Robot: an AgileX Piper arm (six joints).
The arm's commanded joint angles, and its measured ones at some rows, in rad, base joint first. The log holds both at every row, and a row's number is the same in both.
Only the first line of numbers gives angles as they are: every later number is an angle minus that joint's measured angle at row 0.
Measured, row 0:
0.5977, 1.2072, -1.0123, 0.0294, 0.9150, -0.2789
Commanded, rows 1 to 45:
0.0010, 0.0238, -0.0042, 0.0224, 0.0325, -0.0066
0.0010, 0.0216, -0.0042, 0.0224, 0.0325, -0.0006
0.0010, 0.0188, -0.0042, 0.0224, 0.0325, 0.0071
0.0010, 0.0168, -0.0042, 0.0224, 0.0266, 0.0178
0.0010, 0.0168, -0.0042, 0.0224, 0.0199, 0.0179
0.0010, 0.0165, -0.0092, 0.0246, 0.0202, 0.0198
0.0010, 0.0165, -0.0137, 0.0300, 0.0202, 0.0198
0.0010, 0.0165, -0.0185, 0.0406, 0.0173, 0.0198
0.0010, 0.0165, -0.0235, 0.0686, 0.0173, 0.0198
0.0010, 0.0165, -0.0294, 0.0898, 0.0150, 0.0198
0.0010, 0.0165, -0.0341, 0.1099, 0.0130, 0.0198
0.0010, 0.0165, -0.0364, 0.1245, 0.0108, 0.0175
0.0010, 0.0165, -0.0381, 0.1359, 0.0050, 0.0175
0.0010, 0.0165, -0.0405, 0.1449, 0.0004, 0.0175
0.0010, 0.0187, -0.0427, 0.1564, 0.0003, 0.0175
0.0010, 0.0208, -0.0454, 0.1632, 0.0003, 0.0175
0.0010, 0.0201, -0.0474, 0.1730, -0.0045, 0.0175
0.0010, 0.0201, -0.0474, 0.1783, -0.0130, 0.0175
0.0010, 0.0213, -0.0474, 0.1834, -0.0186, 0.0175
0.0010, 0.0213, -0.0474, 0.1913, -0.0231, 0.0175
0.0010, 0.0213, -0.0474, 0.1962, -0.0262, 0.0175
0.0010, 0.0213, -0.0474, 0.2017, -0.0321, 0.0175
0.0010, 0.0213, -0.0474, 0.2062, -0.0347, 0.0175
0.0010, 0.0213, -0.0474, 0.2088, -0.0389, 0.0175
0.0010, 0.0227, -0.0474, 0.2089, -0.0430, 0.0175
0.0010, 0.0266, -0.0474, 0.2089, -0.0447, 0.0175
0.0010, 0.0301, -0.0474, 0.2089, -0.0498, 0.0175
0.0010, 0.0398, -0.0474, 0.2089, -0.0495, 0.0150
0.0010, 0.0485, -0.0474, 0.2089, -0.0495, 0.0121
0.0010, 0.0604, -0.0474, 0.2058, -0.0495, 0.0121
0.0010, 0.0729, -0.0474, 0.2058, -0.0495, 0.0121
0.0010, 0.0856, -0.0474, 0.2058, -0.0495, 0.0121
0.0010, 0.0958, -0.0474, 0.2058, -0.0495, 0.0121
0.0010, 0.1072, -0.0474, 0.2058, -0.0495, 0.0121
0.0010, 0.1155, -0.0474, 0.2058, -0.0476, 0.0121
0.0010, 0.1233, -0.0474, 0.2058, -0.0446, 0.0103
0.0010, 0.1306, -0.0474, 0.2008, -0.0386, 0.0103
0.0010, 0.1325, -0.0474, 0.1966, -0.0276, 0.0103
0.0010, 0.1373, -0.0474, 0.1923, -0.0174, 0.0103
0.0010, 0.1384, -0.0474, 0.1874, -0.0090, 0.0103
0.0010, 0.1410, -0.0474, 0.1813, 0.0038, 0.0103
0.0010, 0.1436, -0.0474, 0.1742, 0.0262, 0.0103
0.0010, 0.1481, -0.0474, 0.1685, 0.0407, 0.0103
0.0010, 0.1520, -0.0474, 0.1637, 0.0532, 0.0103
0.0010, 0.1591, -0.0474, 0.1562, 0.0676, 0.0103
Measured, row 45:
0.0000, 0.1458, -0.0410, 0.1862, 0.0132, 0.0165
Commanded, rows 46 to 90:
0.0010, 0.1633, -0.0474, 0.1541, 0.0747, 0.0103
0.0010, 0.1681, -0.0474, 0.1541, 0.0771, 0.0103
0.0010, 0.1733, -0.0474, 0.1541, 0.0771, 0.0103
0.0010, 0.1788, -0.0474, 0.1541, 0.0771, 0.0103
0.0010, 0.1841, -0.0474, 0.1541, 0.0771, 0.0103
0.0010, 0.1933, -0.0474, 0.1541, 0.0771, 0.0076
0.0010, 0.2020, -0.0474, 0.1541, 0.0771, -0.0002
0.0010, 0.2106, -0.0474, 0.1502, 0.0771, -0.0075
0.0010, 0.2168, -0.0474, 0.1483, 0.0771, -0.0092
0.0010, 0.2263, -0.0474, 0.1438, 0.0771, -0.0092
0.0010, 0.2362, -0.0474, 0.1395, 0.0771, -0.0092
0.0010, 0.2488, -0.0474, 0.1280, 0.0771, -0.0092
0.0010, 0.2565, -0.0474, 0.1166, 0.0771, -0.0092
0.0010, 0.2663, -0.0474, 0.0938, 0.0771, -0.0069
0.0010, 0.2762, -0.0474, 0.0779, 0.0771, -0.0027
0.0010, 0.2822, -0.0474, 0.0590, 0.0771, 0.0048
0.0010, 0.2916, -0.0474, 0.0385, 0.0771, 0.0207
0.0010, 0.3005, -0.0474, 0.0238, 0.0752, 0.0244
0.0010, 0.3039, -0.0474, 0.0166, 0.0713, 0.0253
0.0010, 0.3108, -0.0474, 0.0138, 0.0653, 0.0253
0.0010, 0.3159, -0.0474, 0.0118, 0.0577, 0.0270
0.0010, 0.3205, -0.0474, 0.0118, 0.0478, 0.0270
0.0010, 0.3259, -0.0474, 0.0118, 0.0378, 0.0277
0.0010, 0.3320, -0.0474, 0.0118, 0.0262, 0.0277
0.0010, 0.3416, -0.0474, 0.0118, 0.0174, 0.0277
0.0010, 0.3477, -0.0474, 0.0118, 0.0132, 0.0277
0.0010, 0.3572, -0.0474, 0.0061, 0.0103, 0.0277
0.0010, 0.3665, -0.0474, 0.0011, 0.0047, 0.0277
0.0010, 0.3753, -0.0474, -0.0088, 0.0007, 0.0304
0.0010, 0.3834, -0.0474, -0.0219, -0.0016, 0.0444
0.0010, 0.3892, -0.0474, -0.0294, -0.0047, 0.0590
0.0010, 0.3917, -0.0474, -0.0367, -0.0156, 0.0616
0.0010, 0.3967, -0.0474, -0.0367, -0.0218, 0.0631
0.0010, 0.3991, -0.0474, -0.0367, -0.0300, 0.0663
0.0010, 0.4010, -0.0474, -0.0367, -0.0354, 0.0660
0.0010, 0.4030, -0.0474, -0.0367, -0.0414, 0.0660
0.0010, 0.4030, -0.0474, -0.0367, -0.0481, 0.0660
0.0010, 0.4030, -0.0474, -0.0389, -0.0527, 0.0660
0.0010, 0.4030, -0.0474, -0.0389, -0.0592, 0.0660
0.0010, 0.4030, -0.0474, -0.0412, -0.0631, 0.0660
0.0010, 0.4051, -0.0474, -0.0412, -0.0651, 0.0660
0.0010, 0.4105, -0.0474, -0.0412, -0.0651, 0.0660
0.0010, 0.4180, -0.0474, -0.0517, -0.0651, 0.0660
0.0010, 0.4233, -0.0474, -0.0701, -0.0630, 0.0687
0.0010, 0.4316, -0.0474, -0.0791, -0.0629, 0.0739
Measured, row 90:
0.0000, 0.4078, -0.0410, -0.0356, -0.0597, 0.0612
